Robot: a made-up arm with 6 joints. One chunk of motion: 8 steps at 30 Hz.
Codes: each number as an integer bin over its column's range. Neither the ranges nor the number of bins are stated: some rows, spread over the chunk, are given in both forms.
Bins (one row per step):
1: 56 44 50 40 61 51
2: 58 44 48 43 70 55
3: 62 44 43 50 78 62
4: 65 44 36 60 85 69
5: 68 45 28 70 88 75
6: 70 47 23 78 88 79
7: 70 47 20 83 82 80
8: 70 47 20 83 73 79
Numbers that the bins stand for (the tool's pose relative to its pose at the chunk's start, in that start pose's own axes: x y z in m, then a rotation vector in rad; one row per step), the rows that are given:
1: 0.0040 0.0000 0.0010 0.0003 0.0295 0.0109
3: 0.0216 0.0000 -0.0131 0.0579 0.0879 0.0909
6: 0.0451 0.0027 -0.0535 0.2191 0.1222 0.2145
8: 0.0451 0.0027 -0.0596 0.2479 0.0707 0.2145
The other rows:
2: 0.0099 0.0000 -0.0030 0.0176 0.0604 0.0400
4: 0.0304 0.0000 -0.0273 0.1155 0.1119 0.1418
5: 0.0392 0.0009 -0.0434 0.1730 0.1222 0.1855
7: 0.0451 0.0027 -0.0596 0.2479 0.1016 0.2218

